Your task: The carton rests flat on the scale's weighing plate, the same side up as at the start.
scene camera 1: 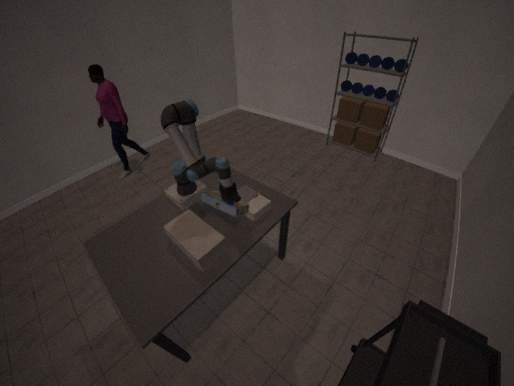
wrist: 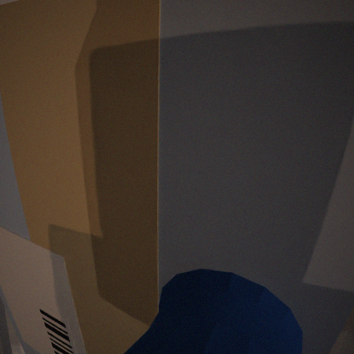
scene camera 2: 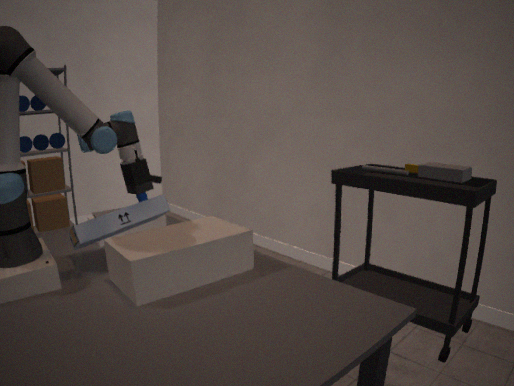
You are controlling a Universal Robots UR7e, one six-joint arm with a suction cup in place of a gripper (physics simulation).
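Pixels of known places: hand, its tool point: [scene camera 1: 231, 204] [scene camera 2: 144, 204]; arm's base, origin of its link: [scene camera 1: 187, 189] [scene camera 2: 18, 256].
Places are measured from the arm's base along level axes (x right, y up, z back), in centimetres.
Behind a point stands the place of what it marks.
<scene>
The carton [scene camera 1: 217, 202] @(x 3.4, y 6.2, z -35.1 cm) [scene camera 2: 107, 225] @(x 3.6, y 3.7, z -29.2 cm) [wrist: 250, 150], light blue-grey with an orange-brown band, hangs from my suction gripper [scene camera 1: 231, 201] [scene camera 2: 142, 197] [wrist: 225, 317]. The blue cup is against its upper face. In scene camera 2 the carton is clearly tilted, its right end higher than its left, and the two arrows on its side point up. The scale [scene camera 1: 258, 205] @(x -14.0, y -0.5, z -56.0 cm) [scene camera 2: 152, 224] @(x -6.2, y -3.0, z -52.2 cm) is a low pale box with a grey weighing plate [scene camera 1: 247, 192] @(x -19.7, y 1.4, z -42.9 cm); it stands beside and partly behind the carton. The carton is off the plate; the exact gap between them is hidden.
A large pale box [scene camera 1: 195, 235] @(x 30.5, y 4.2, z -40.8 cm) [scene camera 2: 185, 245] @(x 37.7, y 4.3, z -33.8 cm) stands on the table [scene camera 1: 135, 270] @(x 65.1, y -7.3, z -19.9 cm) [scene camera 2: 225, 330] @(x 59.3, y -7.3, z -25.6 cm) near the carton. A dark cart [scene camera 2: 415, 187] stands beyond the table. A shelf rack [scene camera 1: 378, 37] stands at the back. A person [scene camera 1: 111, 102] is near the left wall.
</scene>
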